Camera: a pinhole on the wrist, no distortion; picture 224 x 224 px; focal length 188.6 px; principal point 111.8 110.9 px. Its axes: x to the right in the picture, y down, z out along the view. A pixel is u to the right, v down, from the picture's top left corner.
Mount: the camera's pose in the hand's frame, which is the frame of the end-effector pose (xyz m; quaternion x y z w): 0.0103 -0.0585 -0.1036 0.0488 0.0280 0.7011 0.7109
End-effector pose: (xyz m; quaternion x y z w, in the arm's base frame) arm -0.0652 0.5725 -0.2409 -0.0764 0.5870 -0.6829 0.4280
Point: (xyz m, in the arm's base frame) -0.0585 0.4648 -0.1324
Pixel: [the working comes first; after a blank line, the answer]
In the camera's frame: -0.0317 0.0085 0.2208

84.7 118.2
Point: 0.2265 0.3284 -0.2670
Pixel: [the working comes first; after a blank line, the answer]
In the camera's frame: 0.2245 0.0684 0.4415

207.7 140.1
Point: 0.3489 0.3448 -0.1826
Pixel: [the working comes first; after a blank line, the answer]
In the camera's frame: 0.2135 0.1978 0.5157

189.9 183.2
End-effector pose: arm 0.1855 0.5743 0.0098 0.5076 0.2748 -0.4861 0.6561
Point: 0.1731 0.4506 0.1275
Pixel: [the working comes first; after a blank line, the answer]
In the camera's frame: 0.0989 0.1001 0.2478

187.1 187.0
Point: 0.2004 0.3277 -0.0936
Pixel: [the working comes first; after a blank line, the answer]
In the camera's frame: 0.0391 -0.1385 0.3132

135.3 27.5
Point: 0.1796 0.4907 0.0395
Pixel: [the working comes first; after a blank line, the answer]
In the camera's frame: 0.0693 0.0295 0.1883

181.2 140.5
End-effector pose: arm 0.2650 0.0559 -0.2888 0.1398 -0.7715 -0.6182 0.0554
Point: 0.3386 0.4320 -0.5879
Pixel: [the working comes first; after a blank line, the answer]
In the camera's frame: -0.1563 0.2133 0.4906

51.7 192.9
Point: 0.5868 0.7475 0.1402
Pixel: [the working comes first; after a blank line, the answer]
In the camera's frame: 0.5705 0.6172 0.4907

outside the picture
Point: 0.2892 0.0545 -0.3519
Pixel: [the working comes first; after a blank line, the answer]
In the camera's frame: -0.0038 0.0393 0.1070

105.2 180.1
